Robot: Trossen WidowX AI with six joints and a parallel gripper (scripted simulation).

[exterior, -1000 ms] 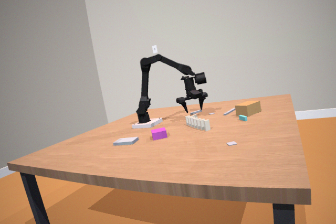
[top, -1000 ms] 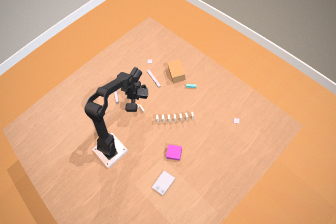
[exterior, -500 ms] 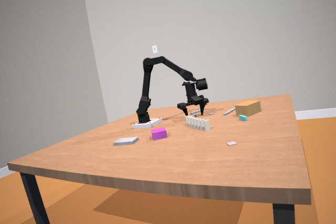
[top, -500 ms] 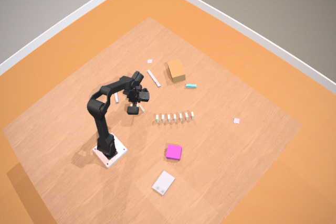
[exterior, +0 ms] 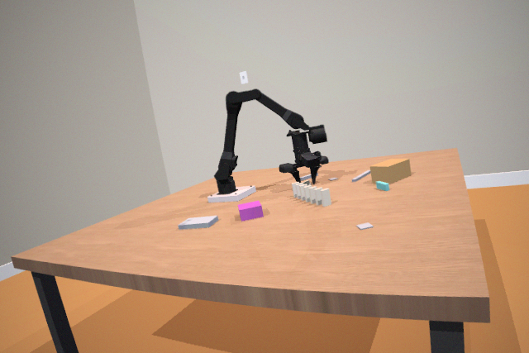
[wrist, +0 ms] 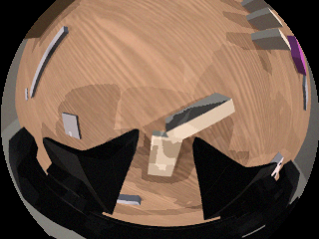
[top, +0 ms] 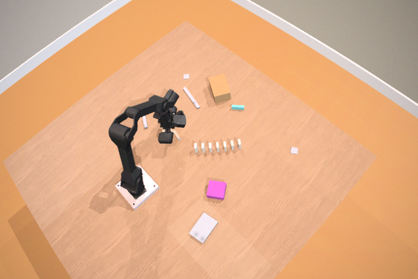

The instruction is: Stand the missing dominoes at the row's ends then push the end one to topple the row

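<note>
Now: the short grey bar 6 cm behind my gripper tip, 15 cm to the left of it and 1 cm above it. Round my gripper tip: orange box 32 cm ahead, 2 cm to the left, 3 cm above; teal block 32 cm ahead, 12 cm to the right, 1 cm above; long grey bar 19 cm ahead, 9 cm to the left.
</note>
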